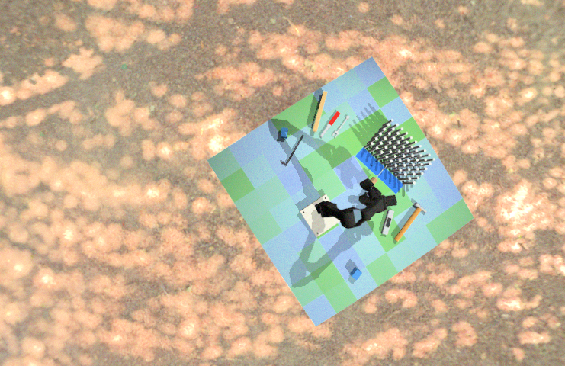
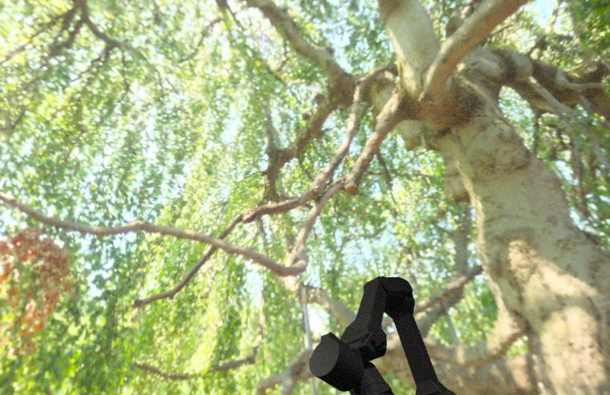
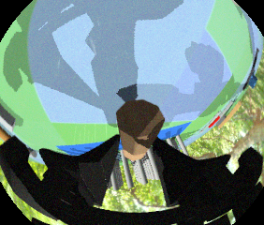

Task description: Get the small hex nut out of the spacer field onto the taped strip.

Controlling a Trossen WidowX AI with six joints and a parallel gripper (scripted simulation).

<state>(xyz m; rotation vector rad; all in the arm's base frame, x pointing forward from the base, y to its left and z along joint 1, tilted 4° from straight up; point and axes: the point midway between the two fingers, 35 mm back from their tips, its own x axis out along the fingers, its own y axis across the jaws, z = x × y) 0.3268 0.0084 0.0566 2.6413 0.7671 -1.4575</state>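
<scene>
Right now the blue taped strip is 11 cm ahead of my gripper tip, 5 cm to the left of it and 4 cm below it. The rest, counted from my gripper tip: grey block: 2 cm ahead, 28 cm to the right, 2 cm below; then red-handled tool: 9 cm behind, 44 cm to the left, 3 cm below.
</scene>
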